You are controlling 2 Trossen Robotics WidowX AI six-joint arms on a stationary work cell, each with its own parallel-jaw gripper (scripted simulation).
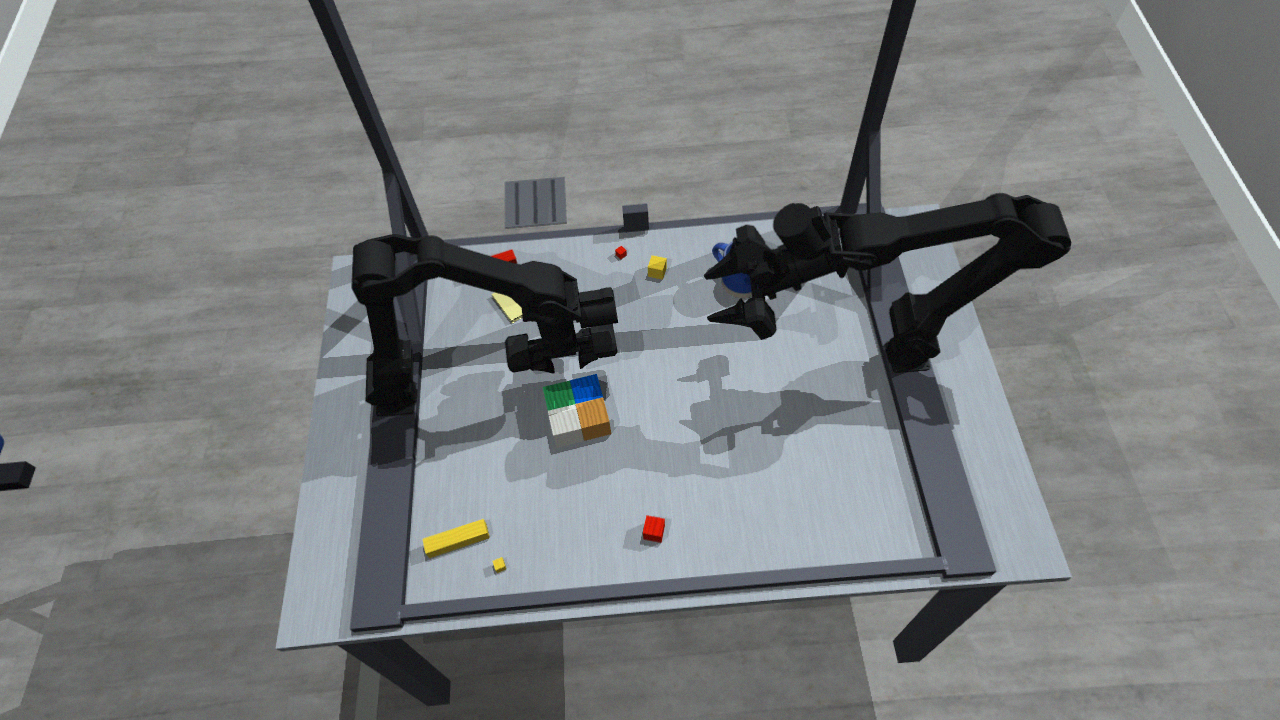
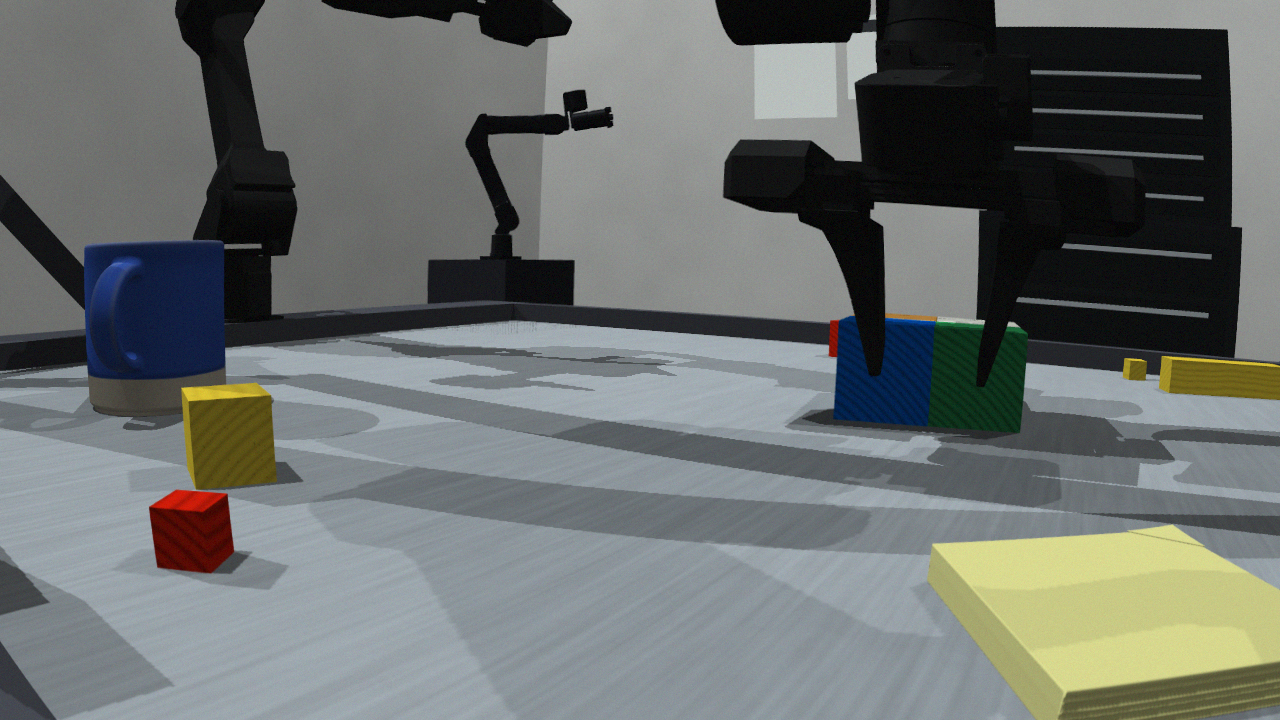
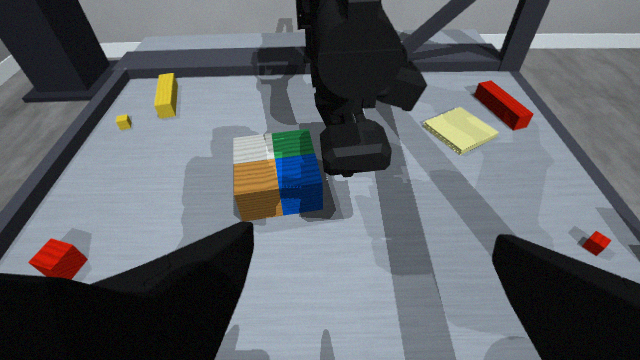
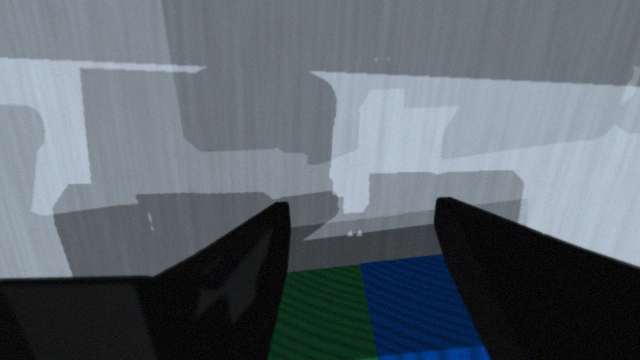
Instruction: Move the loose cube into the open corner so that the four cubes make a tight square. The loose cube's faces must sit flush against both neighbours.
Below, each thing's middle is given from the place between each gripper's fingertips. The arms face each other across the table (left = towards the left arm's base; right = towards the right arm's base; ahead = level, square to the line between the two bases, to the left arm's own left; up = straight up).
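Scene:
My right gripper is 60 mm short of the blue cube (image 2: pixel 901 393), 40 mm above it and 30 mm to the right of it. Counted from my right hand: green cube (image 2: pixel 955 401), 60 mm ahead, 40 mm below, 10 mm to the right; orange cube (image 1: pixel 593 417), 100 mm ahead, 40 mm below, 40 mm to the left; white cube (image 1: pixel 565 424), 110 mm ahead, 40 mm below, 10 mm to the right.
The blue mug (image 2: pixel 171 315) is 190 mm behind my left hand, 200 mm below it and 70 mm to the left of it. Also counted from my left hand: yellow cube (image 2: pixel 228 429), 230 mm behind, 230 mm below, 90 mm to the right; orange cube, 90 mm ahead, 220 mm below, 230 mm to the right; blue cube, 50 mm ahead, 220 mm below, 240 mm to the right.

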